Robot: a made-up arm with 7 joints. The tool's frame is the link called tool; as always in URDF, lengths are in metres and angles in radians. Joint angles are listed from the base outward. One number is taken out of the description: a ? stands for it. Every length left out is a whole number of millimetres.
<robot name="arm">
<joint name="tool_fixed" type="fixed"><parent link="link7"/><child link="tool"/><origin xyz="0 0 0" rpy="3.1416 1.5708 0"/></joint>
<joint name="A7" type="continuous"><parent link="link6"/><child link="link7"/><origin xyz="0 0 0" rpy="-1.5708 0 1.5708"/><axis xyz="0 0 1"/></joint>
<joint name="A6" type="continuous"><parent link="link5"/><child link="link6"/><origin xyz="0 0 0" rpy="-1.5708 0 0"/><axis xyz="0 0 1"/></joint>
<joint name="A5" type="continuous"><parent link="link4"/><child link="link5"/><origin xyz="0 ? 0" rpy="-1.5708 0 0"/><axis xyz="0 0 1"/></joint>
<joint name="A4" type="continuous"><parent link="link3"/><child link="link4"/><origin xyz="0 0 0" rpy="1.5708 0 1.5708"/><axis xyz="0 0 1"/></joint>
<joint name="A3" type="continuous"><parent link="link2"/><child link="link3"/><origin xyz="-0.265 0 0" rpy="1.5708 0 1.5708"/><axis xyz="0 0 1"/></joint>
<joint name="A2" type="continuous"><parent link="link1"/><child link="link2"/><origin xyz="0 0 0" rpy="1.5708 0 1.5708"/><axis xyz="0 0 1"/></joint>
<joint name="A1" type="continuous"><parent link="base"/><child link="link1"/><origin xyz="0 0.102 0" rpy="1.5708 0 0"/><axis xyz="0 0 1"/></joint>
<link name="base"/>
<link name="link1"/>
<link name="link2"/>
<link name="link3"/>
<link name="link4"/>
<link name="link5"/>
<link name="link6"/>
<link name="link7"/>
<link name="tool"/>
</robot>
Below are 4 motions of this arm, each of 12 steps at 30 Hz.
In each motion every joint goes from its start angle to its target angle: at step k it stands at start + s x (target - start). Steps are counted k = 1, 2, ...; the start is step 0. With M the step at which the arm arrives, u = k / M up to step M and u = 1 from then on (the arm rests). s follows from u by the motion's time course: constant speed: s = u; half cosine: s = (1 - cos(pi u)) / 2; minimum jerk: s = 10 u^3 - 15 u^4 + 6 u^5.
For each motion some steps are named. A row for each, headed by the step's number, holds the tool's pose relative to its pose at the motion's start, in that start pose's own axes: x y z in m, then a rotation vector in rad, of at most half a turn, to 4 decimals.
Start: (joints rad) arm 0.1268 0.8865 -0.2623 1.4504 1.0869 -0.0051 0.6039
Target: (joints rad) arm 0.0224 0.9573 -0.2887 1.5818 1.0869 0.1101 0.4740
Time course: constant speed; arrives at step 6
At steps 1, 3, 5, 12:
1: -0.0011 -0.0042 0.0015 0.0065 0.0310 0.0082
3: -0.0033 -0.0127 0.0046 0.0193 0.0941 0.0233
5: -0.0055 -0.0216 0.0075 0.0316 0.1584 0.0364
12: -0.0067 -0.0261 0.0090 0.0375 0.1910 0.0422

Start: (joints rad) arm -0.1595 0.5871 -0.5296 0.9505 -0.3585 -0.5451 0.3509
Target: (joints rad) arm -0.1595 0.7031 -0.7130 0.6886 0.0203 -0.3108 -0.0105
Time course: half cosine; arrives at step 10
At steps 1, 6, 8, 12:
1: -0.0017 -0.0012 0.0011 0.0071 0.0094 0.0103
6: -0.0438 -0.0285 0.0365 0.2001 0.3047 0.2295
8: -0.0594 -0.0376 0.0547 0.2811 0.4460 0.2894
12: -0.0651 -0.0408 0.0623 0.3126 0.5028 0.3079

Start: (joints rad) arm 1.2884 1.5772 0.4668 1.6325 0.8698 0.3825 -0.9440
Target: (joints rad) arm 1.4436 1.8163 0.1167 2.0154 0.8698 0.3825 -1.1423
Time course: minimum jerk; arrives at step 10
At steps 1, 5, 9, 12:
1: 0.0007 -0.0004 0.0007 -0.0017 -0.0034 -0.0008
5: 0.0346 -0.0195 0.0444 -0.0969 -0.1865 -0.0481
9: 0.0514 -0.0257 0.0923 -0.1887 -0.3415 -0.0989
12: 0.0515 -0.0257 0.0931 -0.1903 -0.3439 -0.0998

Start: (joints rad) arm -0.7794 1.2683 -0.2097 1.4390 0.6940 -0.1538 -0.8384
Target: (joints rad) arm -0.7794 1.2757 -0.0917 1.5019 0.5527 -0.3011 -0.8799
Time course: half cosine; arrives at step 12
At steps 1, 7, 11, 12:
1: 0.0006 0.0001 -0.0002 0.0012 -0.0048 0.0018
7: 0.0209 0.0048 -0.0084 0.0442 -0.1792 0.0670
11: 0.0327 0.0081 -0.0126 0.0678 -0.2803 0.1039
12: 0.0333 0.0082 -0.0128 0.0689 -0.2851 0.1057

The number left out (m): -0.262
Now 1 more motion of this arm.
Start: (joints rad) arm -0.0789 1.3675 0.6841 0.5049 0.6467 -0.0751 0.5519
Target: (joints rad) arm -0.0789 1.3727 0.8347 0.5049 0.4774 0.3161 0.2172
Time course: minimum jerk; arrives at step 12
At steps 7, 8, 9, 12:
7: 0.0087 0.0094 0.0051 0.2592 0.2148 0.0756
8: 0.0104 0.0114 0.0062 0.3141 0.2621 0.0871
9: 0.0117 0.0129 0.0072 0.3568 0.2994 0.0949
12: 0.0130 0.0144 0.0081 0.3984 0.3361 0.1017

